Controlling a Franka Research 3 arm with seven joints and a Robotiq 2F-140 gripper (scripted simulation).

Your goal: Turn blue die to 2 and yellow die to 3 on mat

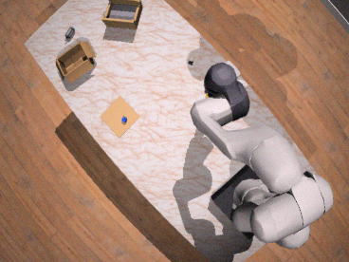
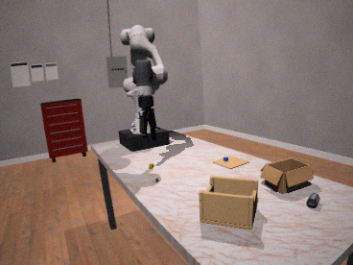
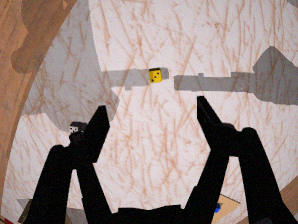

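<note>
The yellow die lies 15 cm below my hand and 1 cm behind it. Also, from my hand: white die 17 cm ahead, 15 cm below, 6 cm to the right; blue die 35 cm to the left, 17 cm ahead, 14 cm below; tan mat 36 cm to the left, 20 cm ahead, 16 cm below.
</note>
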